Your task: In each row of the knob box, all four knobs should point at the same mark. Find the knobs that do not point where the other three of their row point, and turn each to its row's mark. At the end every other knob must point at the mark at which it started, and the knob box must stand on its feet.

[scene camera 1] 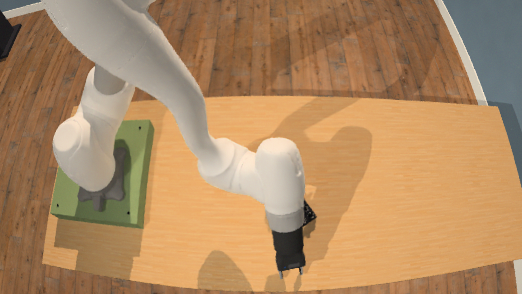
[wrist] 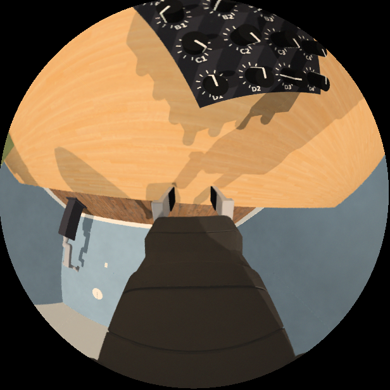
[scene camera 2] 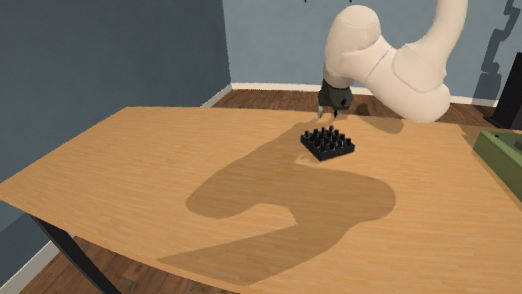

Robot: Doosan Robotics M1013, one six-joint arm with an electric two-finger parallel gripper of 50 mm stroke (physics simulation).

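Seen in the pictures: gripper, fingertip midpoint: (scene camera 1: 291, 274) (scene camera 2: 327, 115); arm's base, origin of the base link: (scene camera 1: 102, 175).
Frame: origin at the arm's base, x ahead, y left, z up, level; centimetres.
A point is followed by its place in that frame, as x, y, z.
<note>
The black knob box (scene camera 1: 309, 215) @(64.2, -16.7, -3.0) (scene camera 2: 330, 154) @(58.9, -8.8, -5.0) (wrist: 190, 72) stands upright on the table. The arm hides most of it in scene camera 1. In the wrist view, knob D1 (wrist: 215, 83) has its line up and slightly left. The line of D3 (wrist: 291, 76) lies nearly level, unlike D1's. D2 (wrist: 260, 76) and D4 (wrist: 318, 81) are seen slantwise. C1 (wrist: 195, 44), C2 (wrist: 245, 36) and C3 (wrist: 285, 40) show lines toward the lower right. Rows A and B are largely cut off. My gripper (scene camera 1: 291, 273) @(57.4, -33.7, -5.4) (scene camera 2: 328, 116) @(57.4, -33.7, -5.4) (wrist: 192, 193) is open and empty, above and apart from the box.
The wooden table (scene camera 1: 425, 200) @(105.1, -17.5, -6.5) (scene camera 2: 125, 165) @(114.3, -1.5, -6.5) (wrist: 90, 115) bears the box. The green base block (scene camera 1: 135, 170) @(12.9, 0.9, -0.3) (scene camera 2: 502, 160) @(14.7, -4.4, -2.5) stands at the arm's base. In scene camera 1, the gripper is over the table's near edge. A dark post (scene camera 2: 511, 95) (wrist: 71, 220) stands beyond the table.
</note>
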